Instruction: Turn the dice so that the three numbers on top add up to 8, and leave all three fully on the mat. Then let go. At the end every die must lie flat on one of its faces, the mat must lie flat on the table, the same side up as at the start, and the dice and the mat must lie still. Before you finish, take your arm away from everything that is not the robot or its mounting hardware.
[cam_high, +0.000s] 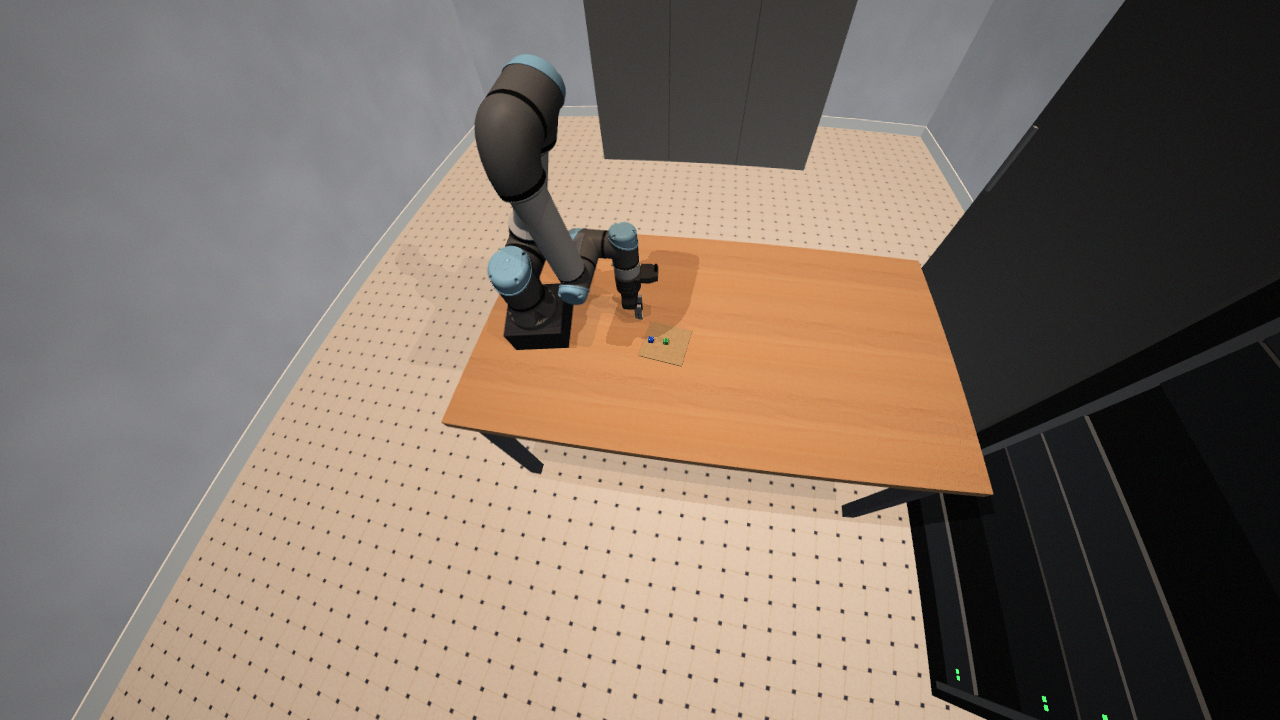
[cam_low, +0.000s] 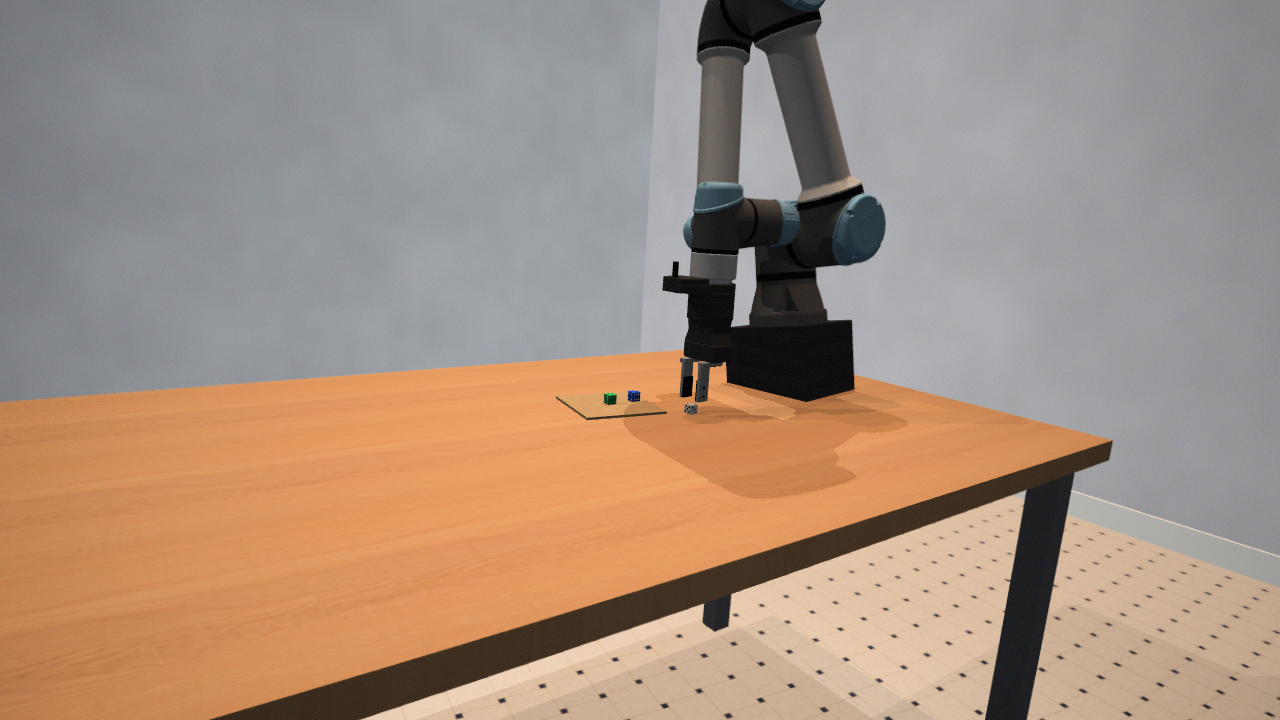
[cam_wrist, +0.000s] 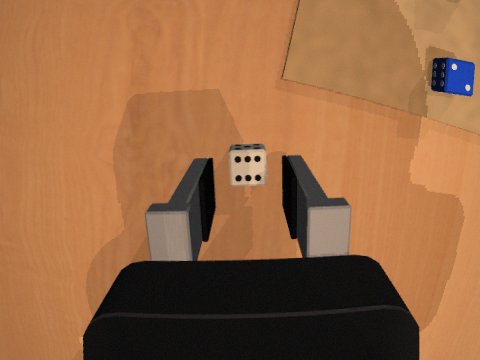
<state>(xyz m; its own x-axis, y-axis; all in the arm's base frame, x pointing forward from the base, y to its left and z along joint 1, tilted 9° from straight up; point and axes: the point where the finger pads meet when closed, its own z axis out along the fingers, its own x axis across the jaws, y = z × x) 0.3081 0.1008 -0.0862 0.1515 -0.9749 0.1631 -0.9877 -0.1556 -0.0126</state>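
My hand is 30 mm above the white die. Also, from my hand: green die: 110 mm ahead, 90 mm to the right, 30 mm below; mat: 110 mm ahead, 90 mm to the right, 40 mm below; blue die: 60 mm ahead, 90 mm to the right, 30 mm below.
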